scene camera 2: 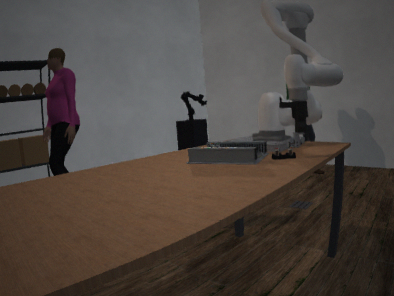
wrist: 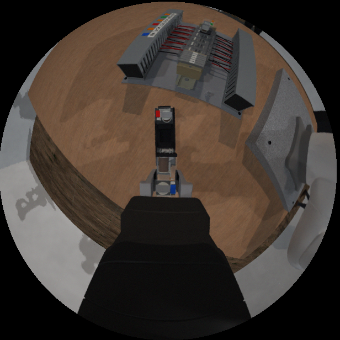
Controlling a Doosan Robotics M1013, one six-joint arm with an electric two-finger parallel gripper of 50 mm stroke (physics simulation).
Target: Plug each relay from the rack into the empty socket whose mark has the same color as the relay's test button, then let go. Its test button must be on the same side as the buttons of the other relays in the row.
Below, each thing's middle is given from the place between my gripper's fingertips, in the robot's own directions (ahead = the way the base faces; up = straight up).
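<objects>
Panel [wrist: 162, 73]: from my hand, 90 mm ahead, 300 mm to the right, 40 mm below.
</objects>
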